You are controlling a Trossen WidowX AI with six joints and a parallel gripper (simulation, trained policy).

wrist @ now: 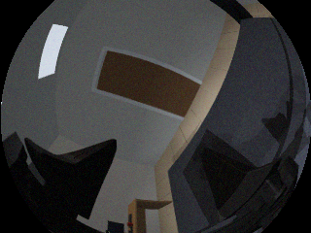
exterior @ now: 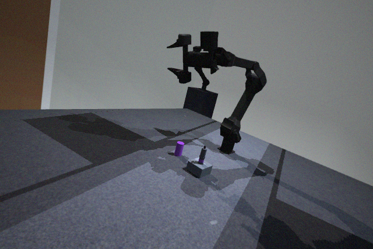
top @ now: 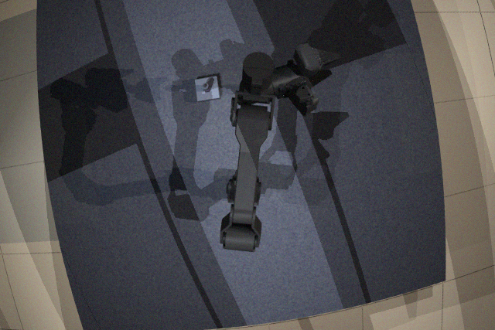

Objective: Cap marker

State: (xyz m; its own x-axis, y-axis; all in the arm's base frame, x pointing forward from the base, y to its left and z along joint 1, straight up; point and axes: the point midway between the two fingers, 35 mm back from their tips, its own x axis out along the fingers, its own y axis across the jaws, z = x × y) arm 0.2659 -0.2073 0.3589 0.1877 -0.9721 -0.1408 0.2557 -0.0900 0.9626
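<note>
Now: the purple cap 10 mm ahead of my gripper tip, 180 mm to the left of it and 330 mm below it. Round my gripper tip: grey holder block 30 mm ahead, 300 mm to the left, 340 mm below.
</note>
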